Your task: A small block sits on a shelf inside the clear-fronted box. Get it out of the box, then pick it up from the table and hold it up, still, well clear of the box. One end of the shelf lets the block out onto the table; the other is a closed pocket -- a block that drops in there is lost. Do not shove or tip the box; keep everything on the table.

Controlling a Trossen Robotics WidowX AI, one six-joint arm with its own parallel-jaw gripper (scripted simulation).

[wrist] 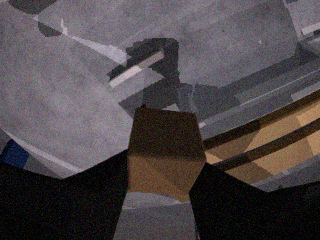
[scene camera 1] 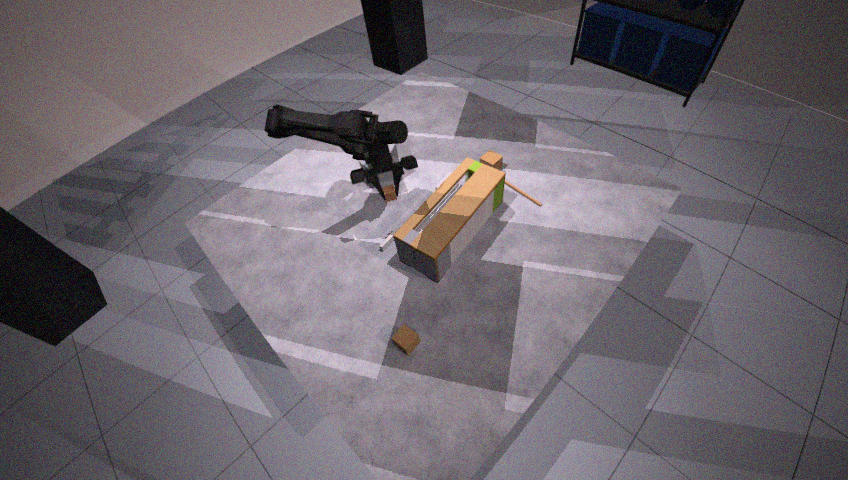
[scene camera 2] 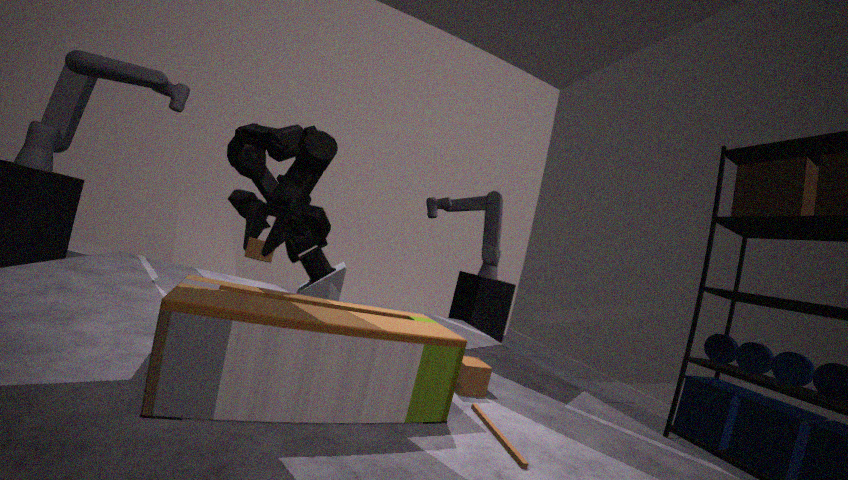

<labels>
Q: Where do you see a long box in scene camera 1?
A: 430,241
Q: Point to a brown block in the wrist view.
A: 165,155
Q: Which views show the long box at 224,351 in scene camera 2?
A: The wrist view, scene camera 1 and scene camera 2: all of them.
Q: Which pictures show the gripper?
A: The wrist view, scene camera 1 and scene camera 2: all of them.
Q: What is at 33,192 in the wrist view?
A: The gripper.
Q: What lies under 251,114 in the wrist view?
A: A long box.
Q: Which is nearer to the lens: the long box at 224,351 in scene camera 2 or the brown block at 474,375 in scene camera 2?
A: The long box.
</labels>
